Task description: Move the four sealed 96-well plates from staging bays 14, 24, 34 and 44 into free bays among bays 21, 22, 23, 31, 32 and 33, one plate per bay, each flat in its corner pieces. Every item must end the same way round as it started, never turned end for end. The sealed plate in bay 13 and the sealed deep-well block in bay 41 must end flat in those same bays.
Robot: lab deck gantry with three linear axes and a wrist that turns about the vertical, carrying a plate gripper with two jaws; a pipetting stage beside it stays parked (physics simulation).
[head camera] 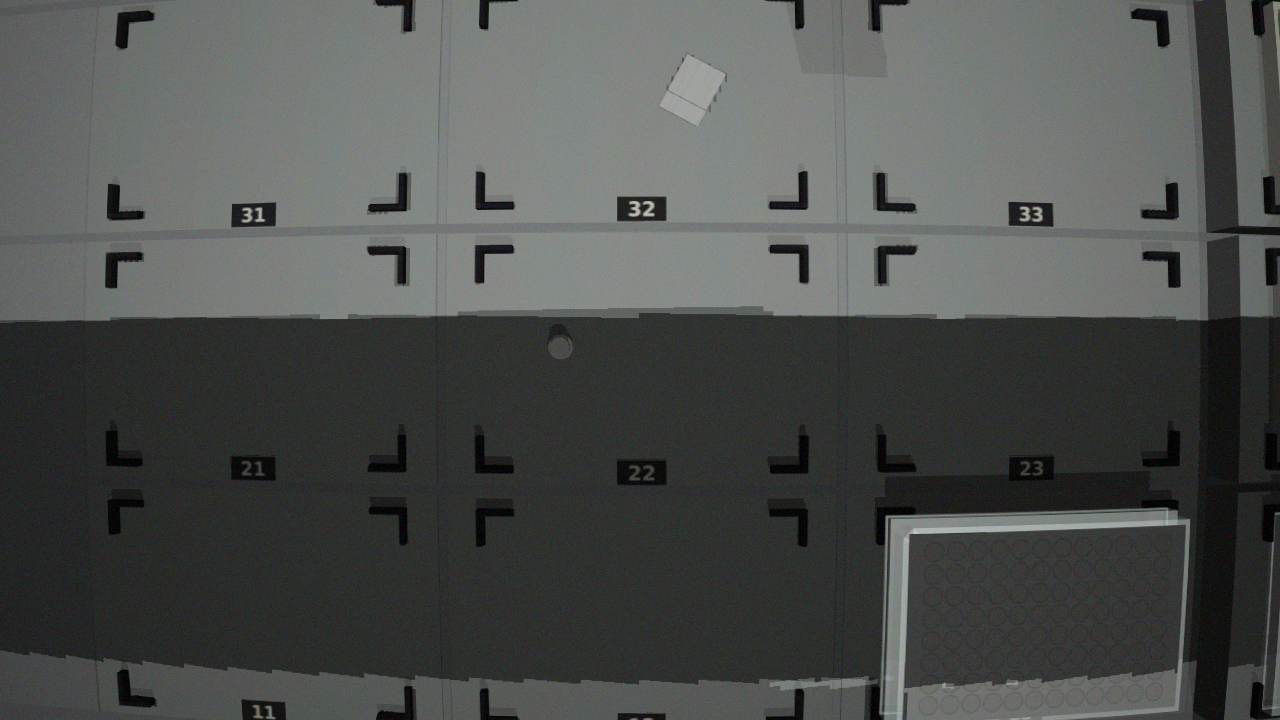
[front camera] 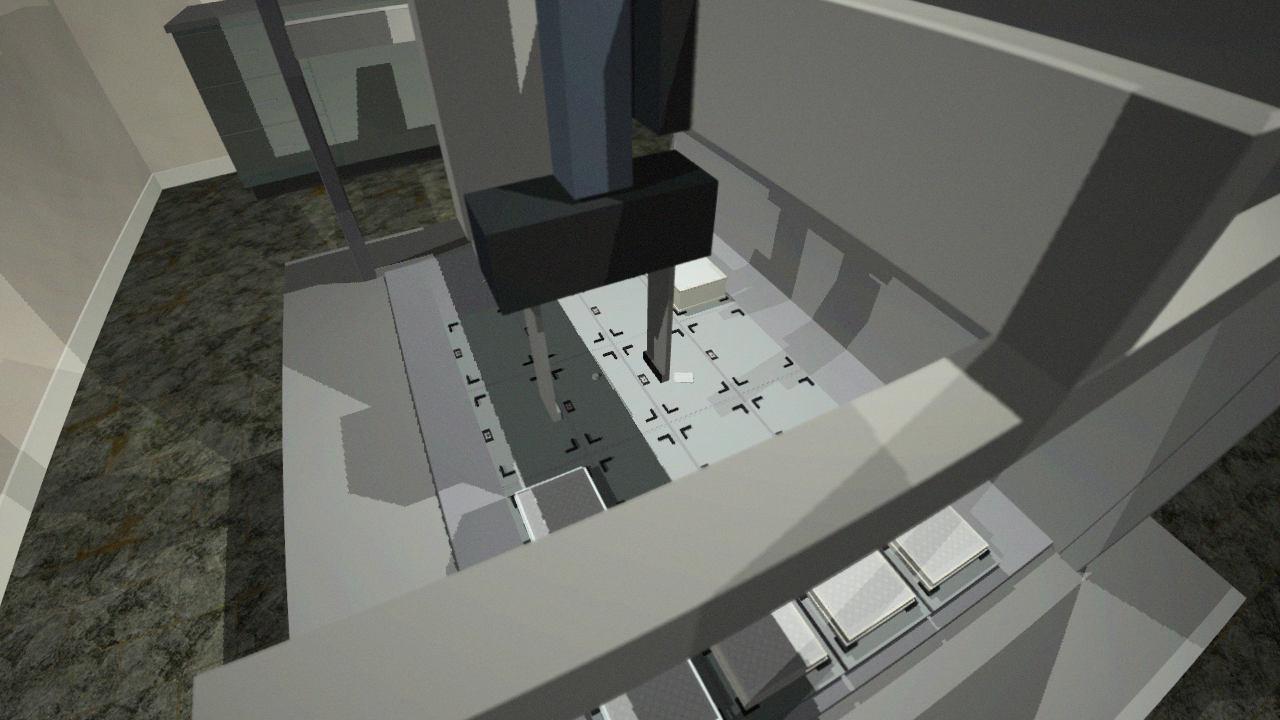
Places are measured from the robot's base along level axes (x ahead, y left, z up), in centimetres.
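Pixels of known places: gripper, fingertip midpoint: (front camera: 605, 387); robot's base, link origin: (head camera: 130, 695) (front camera: 450, 326).
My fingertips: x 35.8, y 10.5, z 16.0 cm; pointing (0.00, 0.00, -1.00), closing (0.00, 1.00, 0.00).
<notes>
Ahead of a thing's pixels: the offset from my fingertips to its middle. "spot": to the spot under its first point.
The gripper (front camera: 605, 395) is open, with nothing between its two jaws, above the middle of the deck; it does not show in the head view. Four sealed plates stand in the staging column beyond the front beam: bay 44 @[spot: dx +23.6, dy +25.5, dz -13.1 cm] (front camera: 941, 546), bay 34 @[spot: dx +23.5, dy +15.0, dz -13.1 cm] (front camera: 863, 595), bay 24 @[spot: dx +23.6, dy +4.9, dz -13.1 cm] (front camera: 776, 651) and bay 14 @[spot: dx +22.6, dy -5.5, dz -13.1 cm] (front camera: 664, 700), the last two partly hidden. The sealed plate in bay 13 @[spot: dx +0.8, dy -6.0, dz -14.5 cm] (front camera: 563, 503) (head camera: 1042, 608) lies in its corner pieces, partly behind the beam in the front view. The deep-well block @[dx -29.4, dy +25.9, dz -13.9 cm] (front camera: 698, 284) stands in bay 41, partly behind a jaw. Bays 21, 22, 23, 31, 32 and 33 hold no plates.
A small white block @[dx -10.9, dy +15.5, dz -15.9 cm] (front camera: 683, 377) (head camera: 694, 87) lies inside bay 32. A small round cap @[dx -16.3, dy +5.0, dz -15.8 cm] (front camera: 595, 376) (head camera: 560, 345) lies inside bay 22. The thick front beam (front camera: 626, 573) crosses the front view. A tall wall (front camera: 850, 152) stands along the deck's right side.
</notes>
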